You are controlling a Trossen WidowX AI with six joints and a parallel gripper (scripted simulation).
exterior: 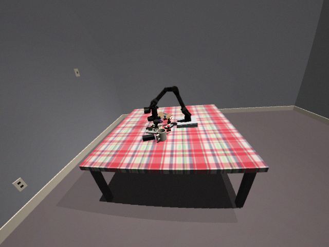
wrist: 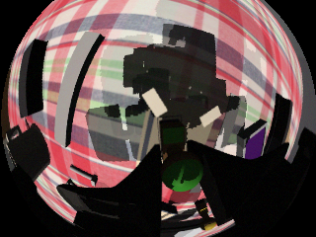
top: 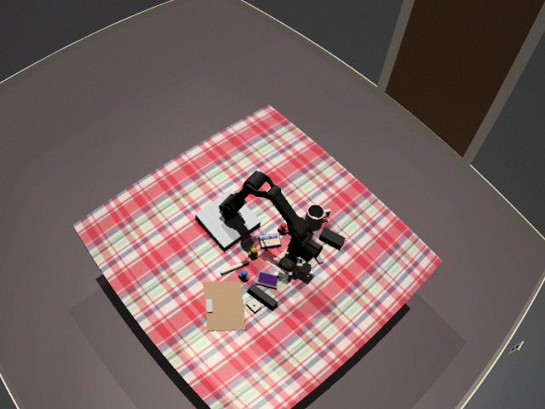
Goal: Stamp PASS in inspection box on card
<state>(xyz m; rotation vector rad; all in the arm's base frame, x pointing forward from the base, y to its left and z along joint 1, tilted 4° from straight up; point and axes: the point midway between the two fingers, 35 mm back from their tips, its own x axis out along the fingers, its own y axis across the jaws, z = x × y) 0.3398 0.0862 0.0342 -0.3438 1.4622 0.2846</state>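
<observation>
The green-knobbed PASS stamp is right at my gripper tip. The rest, counted from my gripper tip: grey bar 12 cm to the left, 2 cm ahead, 1 cm below; then blue-and-white pad 14 cm behind, 1 cm to the right, 1 cm below; then cream card 2 cm below, 1 cm to the right, 1 cm behind.
</observation>
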